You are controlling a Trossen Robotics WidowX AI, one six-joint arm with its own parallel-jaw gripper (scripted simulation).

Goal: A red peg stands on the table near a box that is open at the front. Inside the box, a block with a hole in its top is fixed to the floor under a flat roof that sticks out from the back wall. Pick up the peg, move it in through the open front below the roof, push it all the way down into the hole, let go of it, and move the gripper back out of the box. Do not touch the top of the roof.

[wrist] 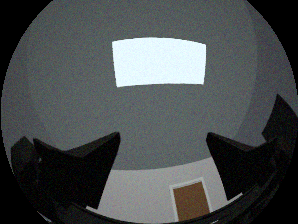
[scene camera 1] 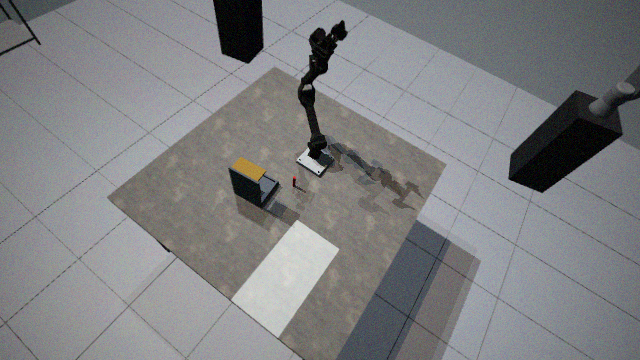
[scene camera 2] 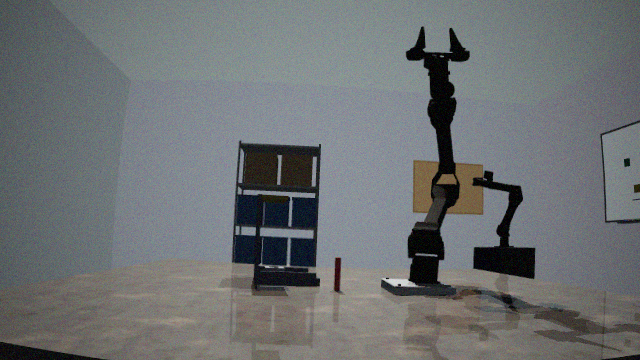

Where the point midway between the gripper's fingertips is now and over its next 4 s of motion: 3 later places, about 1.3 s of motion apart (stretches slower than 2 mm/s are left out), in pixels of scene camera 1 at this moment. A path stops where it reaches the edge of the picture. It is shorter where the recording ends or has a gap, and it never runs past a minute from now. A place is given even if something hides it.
The gripper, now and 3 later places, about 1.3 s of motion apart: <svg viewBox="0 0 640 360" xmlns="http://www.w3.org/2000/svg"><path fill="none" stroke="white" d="M337 26L332 124L294 175L292 179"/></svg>
